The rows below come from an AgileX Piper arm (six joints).
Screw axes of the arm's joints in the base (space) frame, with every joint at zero. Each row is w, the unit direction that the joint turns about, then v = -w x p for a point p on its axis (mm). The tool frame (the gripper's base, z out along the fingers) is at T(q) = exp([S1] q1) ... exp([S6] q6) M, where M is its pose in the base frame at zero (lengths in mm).
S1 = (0, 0, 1, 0, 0, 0)
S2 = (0, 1, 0, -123, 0, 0)
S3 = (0, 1, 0, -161.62, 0, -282.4)
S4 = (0.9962, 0, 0.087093, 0, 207.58, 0)
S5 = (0, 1, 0, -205.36, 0, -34.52)
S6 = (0.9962, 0, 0.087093, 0, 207.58, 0)
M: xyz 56.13 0 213.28 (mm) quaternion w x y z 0.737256 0 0.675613 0
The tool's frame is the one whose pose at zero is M.
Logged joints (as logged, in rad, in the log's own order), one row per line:
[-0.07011, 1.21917, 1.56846, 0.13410, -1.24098, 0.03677]
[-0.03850, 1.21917, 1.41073, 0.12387, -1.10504, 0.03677]
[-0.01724, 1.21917, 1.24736, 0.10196, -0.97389, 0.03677]
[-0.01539, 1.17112, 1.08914, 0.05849, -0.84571, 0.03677]
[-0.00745, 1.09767, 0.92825, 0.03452, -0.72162, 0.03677]
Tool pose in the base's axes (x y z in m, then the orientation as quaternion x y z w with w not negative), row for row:
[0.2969, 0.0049, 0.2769, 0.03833, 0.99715, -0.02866, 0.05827]
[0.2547, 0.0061, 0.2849, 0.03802, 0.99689, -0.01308, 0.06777]
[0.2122, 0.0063, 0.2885, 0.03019, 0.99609, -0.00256, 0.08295]
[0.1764, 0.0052, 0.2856, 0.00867, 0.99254, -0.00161, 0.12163]
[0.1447, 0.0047, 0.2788, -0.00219, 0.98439, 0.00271, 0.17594]
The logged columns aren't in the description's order. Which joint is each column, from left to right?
Columns, left to right: q4, q5, q2, q6, q3, q1.
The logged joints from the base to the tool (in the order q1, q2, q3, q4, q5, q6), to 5 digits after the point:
[0.03677, 1.56846, -1.24098, -0.07011, 1.21917, 0.13410]
[0.03677, 1.41073, -1.10504, -0.03850, 1.21917, 0.12387]
[0.03677, 1.24736, -0.97389, -0.01724, 1.21917, 0.10196]
[0.03677, 1.08914, -0.84571, -0.01539, 1.17112, 0.05849]
[0.03677, 0.92825, -0.72162, -0.00745, 1.09767, 0.03452]

